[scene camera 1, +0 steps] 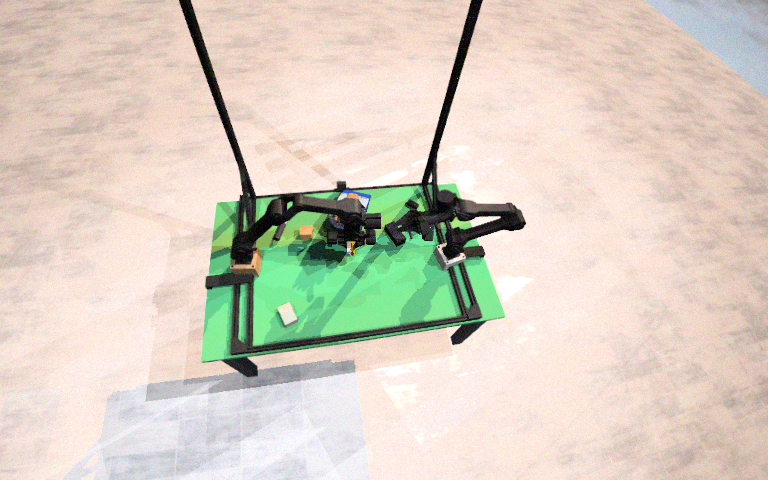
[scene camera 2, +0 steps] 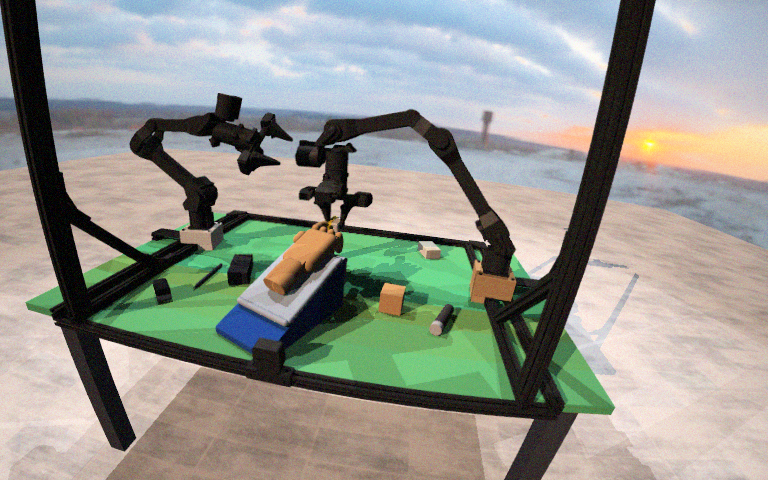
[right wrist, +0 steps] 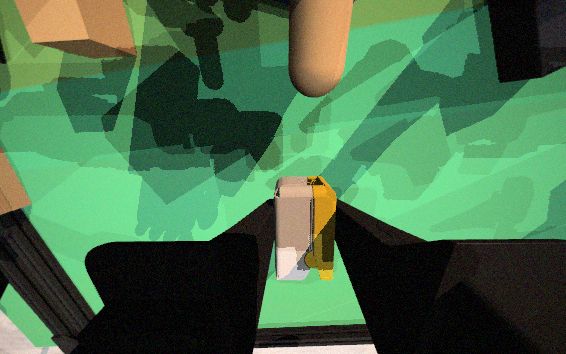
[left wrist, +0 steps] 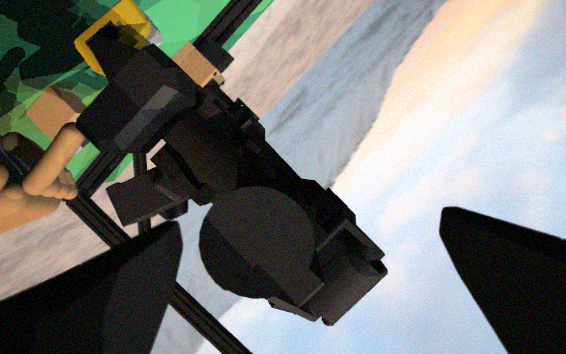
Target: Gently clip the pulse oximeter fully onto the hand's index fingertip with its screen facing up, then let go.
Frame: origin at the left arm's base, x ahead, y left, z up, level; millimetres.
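Seen in the pictures: left gripper, fingertip midpoint: [scene camera 1: 396,227] [scene camera 2: 286,151] [left wrist: 311,227]; right gripper, fingertip midpoint: [scene camera 1: 350,247] [scene camera 2: 334,227] [right wrist: 302,205] [left wrist: 106,47]; left arm's base, link origin: [scene camera 1: 451,251] [scene camera 2: 201,226]; right arm's base, link origin: [scene camera 1: 244,257] [scene camera 2: 494,270].
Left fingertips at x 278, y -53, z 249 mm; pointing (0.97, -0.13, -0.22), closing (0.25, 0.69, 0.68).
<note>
Pixels of each thing's top centre, then the offset from my left fingertips to it. "*": a spot on its surface instead.
- hand, surface spot: [scene camera 2: 308,249] * 167 mm down, 95 mm ahead, 278 mm right
- blue wedge, surface spot: [scene camera 2: 314,316] * 281 mm down, 116 mm ahead, 354 mm right
- orange block, top centre: [left wrist: 75,128] [scene camera 2: 393,289] [scene camera 1: 305,229] 258 mm down, 286 mm ahead, 271 mm right
- dark cylinder, top centre: [scene camera 2: 443,313] [scene camera 1: 280,228] 281 mm down, 392 mm ahead, 330 mm right
- black block, top centre: [scene camera 2: 240,262] [scene camera 1: 395,231] 273 mm down, 96 mm back, 139 mm right
- pen, top centre: [scene camera 2: 207,274] 299 mm down, 176 mm back, 166 mm right
- white block, top centre: [scene camera 2: 429,245] [scene camera 1: 287,313] 278 mm down, 458 mm ahead, 70 mm left
The pulse oximeter, white and yellow [scene camera 1: 350,247] [scene camera 2: 334,224] [left wrist: 134,16] [right wrist: 294,220], is held between the fingertips of my right gripper [scene camera 2: 335,218] [right wrist: 302,205], which is shut on it. In the right wrist view its white half is at the left and its yellow half at the right; no screen face shows. The hand [scene camera 2: 308,249] lies on a sloped support. Its extended index finger [left wrist: 54,160] [right wrist: 320,52] points toward the oximeter, with a gap between them in the right wrist view. My left gripper [scene camera 1: 411,233] [scene camera 2: 285,151] is open and empty, raised left of the right gripper in scene camera 2.
The blue wedge [scene camera 2: 314,316] with a white top bears the hand. An orange block [scene camera 1: 305,232] [scene camera 2: 391,298] and a dark cylinder [scene camera 2: 442,318] lie right of it in scene camera 2; a black block [scene camera 2: 240,268] and pen [scene camera 2: 207,275] lie left. A white block [scene camera 1: 287,314] [scene camera 2: 429,249] lies farther off.
</note>
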